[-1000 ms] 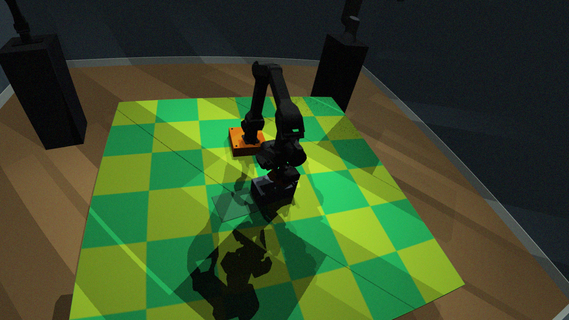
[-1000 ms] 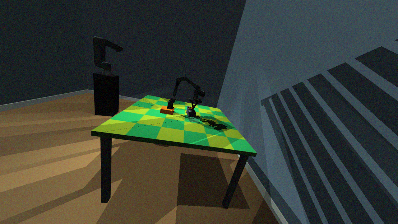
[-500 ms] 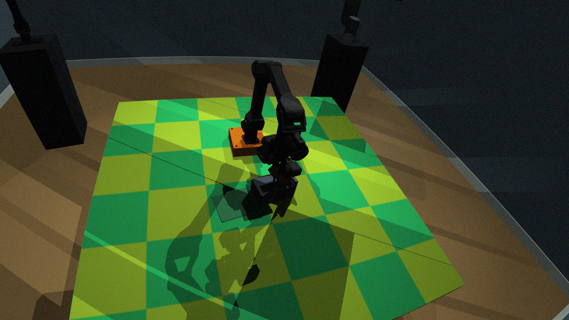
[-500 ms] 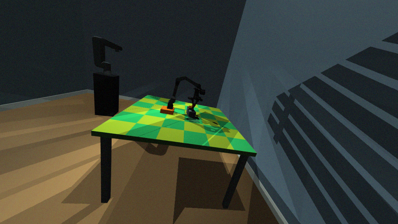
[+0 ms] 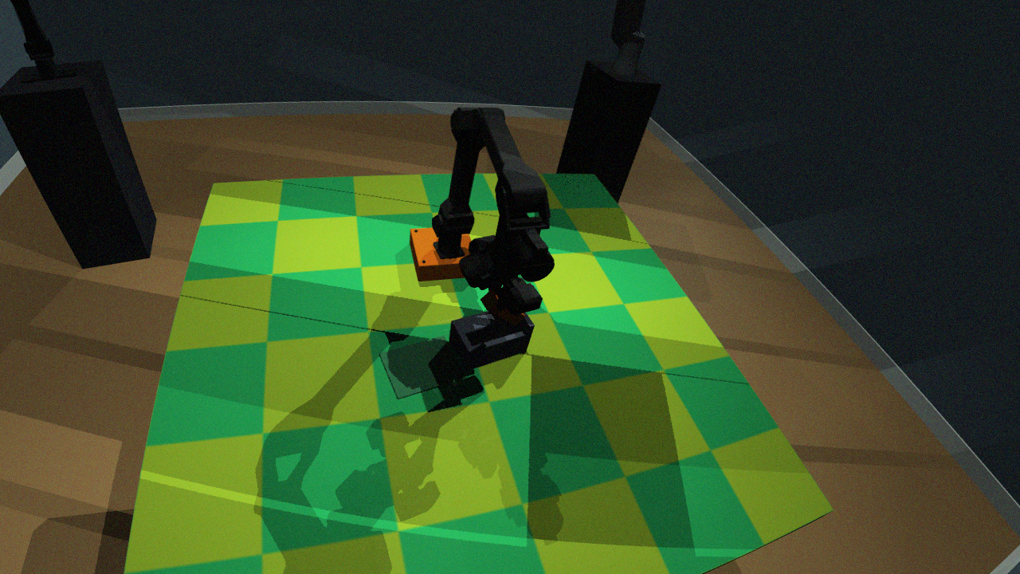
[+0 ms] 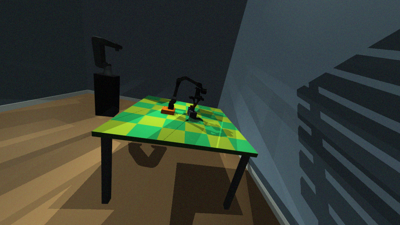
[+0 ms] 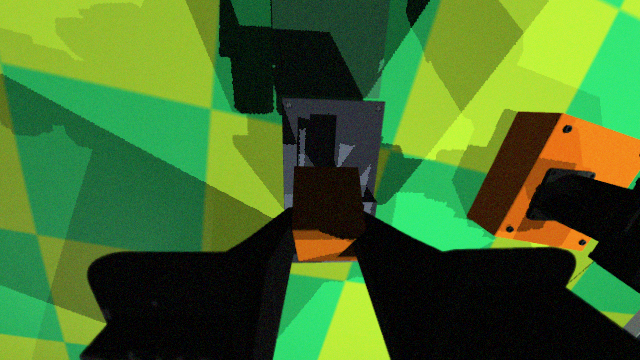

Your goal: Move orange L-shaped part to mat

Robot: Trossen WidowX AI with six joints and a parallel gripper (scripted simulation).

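The green mat is 170 mm below my gripper tip, 140 mm to the right of it and 10 mm behind it. Round my gripper tip: orange L-shaped part: 30 mm to the left, 30 mm below, 20 mm behind.
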